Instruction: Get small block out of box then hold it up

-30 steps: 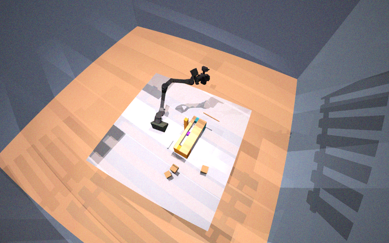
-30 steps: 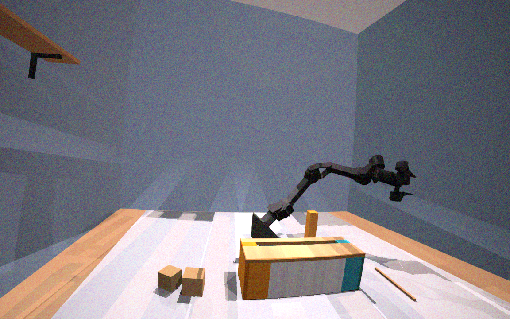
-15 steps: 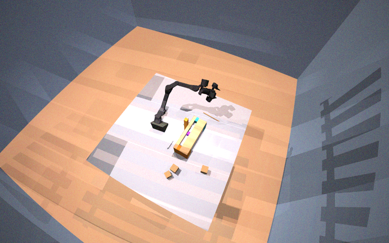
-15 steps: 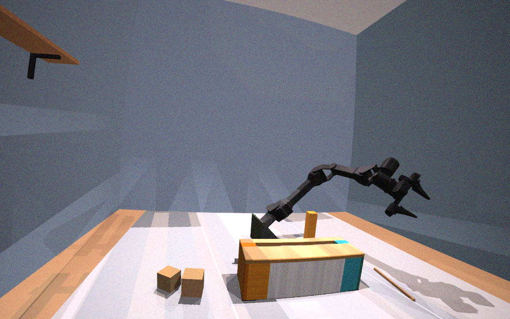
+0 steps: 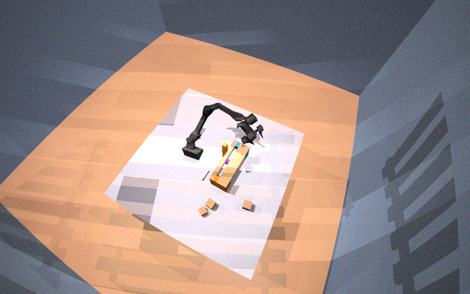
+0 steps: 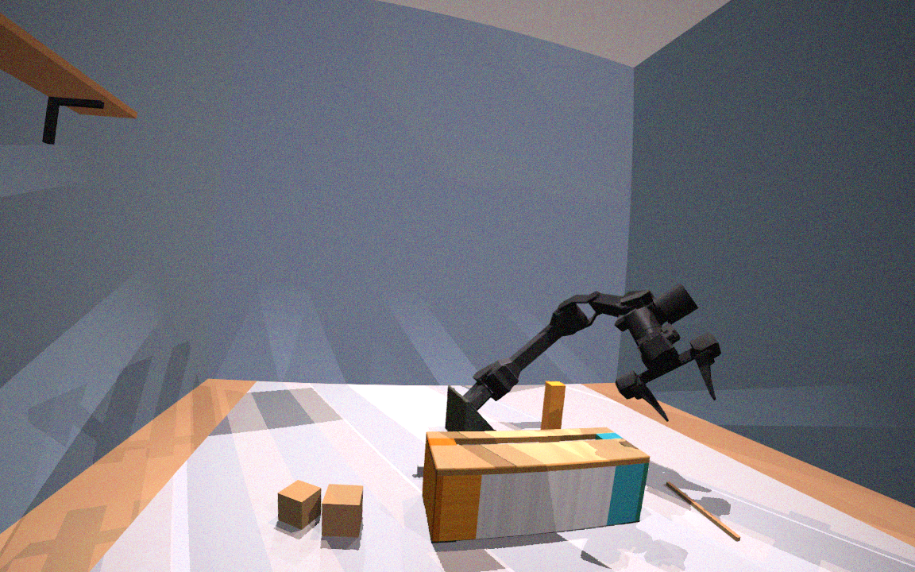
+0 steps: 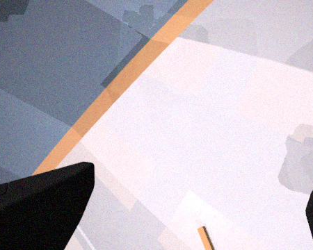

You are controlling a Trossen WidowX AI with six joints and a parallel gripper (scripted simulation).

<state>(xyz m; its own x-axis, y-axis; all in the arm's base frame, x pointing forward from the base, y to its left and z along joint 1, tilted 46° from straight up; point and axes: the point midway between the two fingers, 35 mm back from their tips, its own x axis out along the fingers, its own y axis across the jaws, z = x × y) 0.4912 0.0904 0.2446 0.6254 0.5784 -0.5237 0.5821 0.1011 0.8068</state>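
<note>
The purple block lies 16 cm behind my gripper tip, 20 cm to the right of it and 14 cm below it. Round my gripper tip: orange bar (22 cm behind, 14 cm to the right, 12 cm below); box (17 cm behind, 21 cm to the right, 17 cm below).
</note>
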